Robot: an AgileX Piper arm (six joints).
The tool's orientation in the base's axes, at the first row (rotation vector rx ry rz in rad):
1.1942, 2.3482, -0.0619
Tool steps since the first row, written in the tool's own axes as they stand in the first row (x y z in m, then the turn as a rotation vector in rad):
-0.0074, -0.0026, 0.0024, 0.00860, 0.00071, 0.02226
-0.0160, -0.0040, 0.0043, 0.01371, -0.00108, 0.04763
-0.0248, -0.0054, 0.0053, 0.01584, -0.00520, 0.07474
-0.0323, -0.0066, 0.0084, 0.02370, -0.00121, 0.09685
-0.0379, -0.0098, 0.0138, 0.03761, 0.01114, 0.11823
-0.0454, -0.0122, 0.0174, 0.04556, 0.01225, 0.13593
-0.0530, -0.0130, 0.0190, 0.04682, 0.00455, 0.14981
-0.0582, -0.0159, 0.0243, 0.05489, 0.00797, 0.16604
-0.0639, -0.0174, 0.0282, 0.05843, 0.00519, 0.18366
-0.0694, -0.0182, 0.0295, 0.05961, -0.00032, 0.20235
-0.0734, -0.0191, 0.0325, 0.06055, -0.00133, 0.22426
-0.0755, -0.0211, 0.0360, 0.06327, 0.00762, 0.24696
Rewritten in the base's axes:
0.0026, -0.0077, 0.0008, 0.00551, 0.00108, -0.02320
0.0065, -0.0155, 0.0028, 0.01210, -0.00278, -0.04800
0.0102, -0.0232, 0.0056, 0.01907, -0.01075, -0.07338
0.0142, -0.0303, 0.0061, 0.02740, -0.00816, -0.09553
0.0167, -0.0378, 0.0033, 0.03890, 0.00425, -0.11826
0.0200, -0.0458, 0.0031, 0.04315, 0.00628, -0.13712
0.0238, -0.0524, 0.0050, 0.04234, -0.00111, -0.15120
0.0263, -0.0595, 0.0022, 0.04771, 0.00280, -0.16841
0.0295, -0.0656, 0.0011, 0.05111, -0.00083, -0.18590
0.0322, -0.0706, 0.0023, 0.05400, -0.00817, -0.20375
0.0347, -0.0749, 0.0014, 0.06180, -0.01377, -0.22350
0.0356, -0.0786, -0.0011, 0.07671, -0.01213, -0.24294

